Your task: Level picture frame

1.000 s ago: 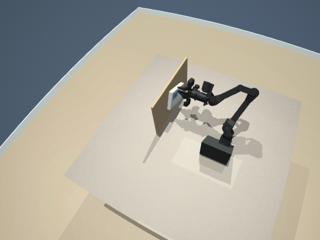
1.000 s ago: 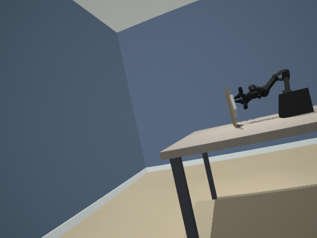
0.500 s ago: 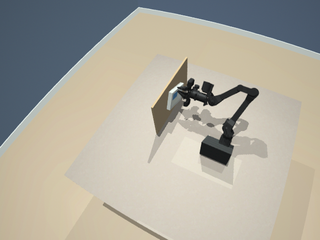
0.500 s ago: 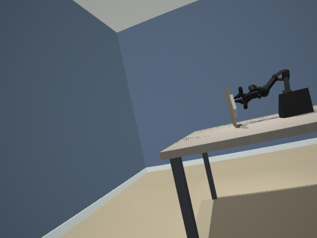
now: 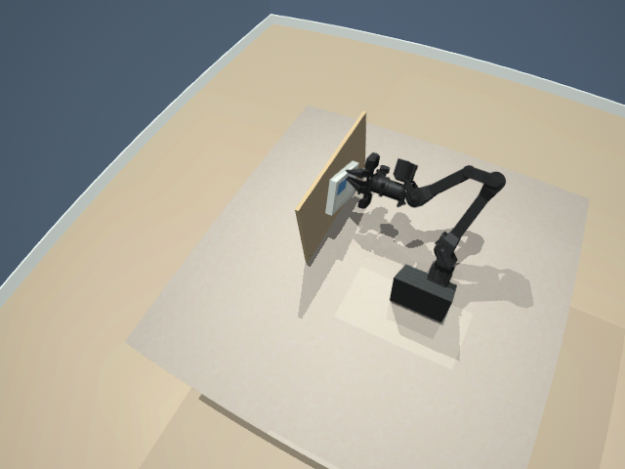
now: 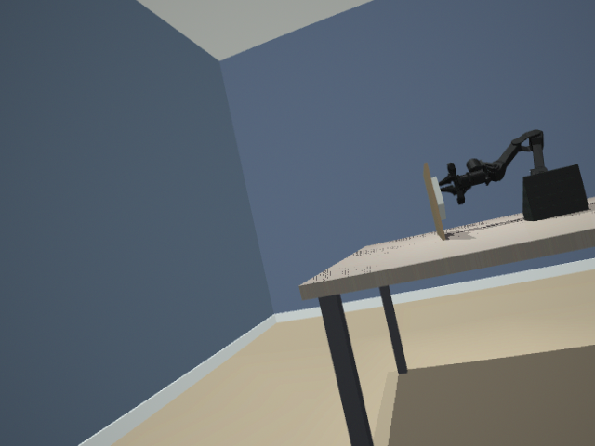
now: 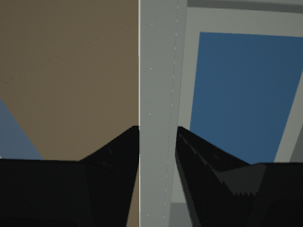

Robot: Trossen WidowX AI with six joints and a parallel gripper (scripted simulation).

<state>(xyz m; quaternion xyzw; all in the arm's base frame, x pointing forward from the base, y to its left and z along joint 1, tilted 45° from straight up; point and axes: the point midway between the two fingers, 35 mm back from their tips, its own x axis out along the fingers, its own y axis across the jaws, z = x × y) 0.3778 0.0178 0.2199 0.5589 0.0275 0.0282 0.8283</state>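
The picture frame is 10 mm ahead of my gripper tip, 20 mm to the left of it and 50 mm below it. The rest, counted from my gripper tip: board (20 mm ahead, 20 mm to the left, 60 mm below).
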